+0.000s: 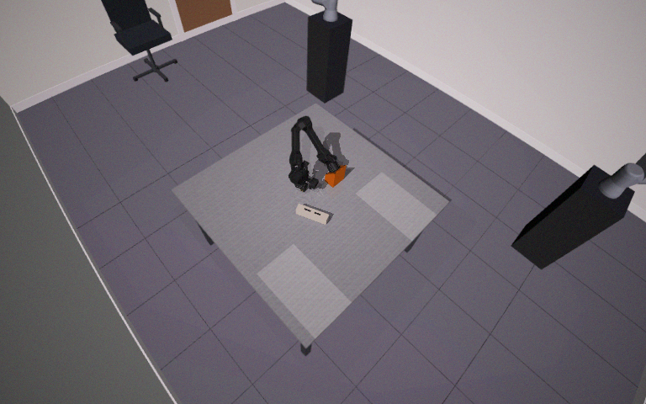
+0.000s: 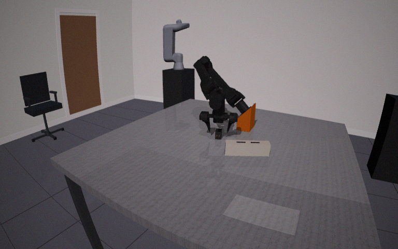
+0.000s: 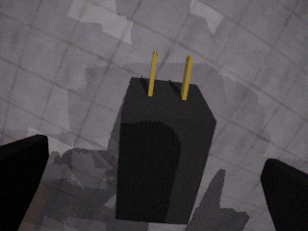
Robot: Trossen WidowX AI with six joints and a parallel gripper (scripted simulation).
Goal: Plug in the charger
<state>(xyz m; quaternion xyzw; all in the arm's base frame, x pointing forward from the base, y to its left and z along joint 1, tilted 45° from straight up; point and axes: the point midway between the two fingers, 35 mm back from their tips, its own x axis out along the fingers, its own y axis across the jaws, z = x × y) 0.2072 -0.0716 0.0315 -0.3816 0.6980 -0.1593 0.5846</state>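
Right now my gripper tip is 10 mm to the right of the black two-prong charger, 10 mm short of it and 10 mm above it.
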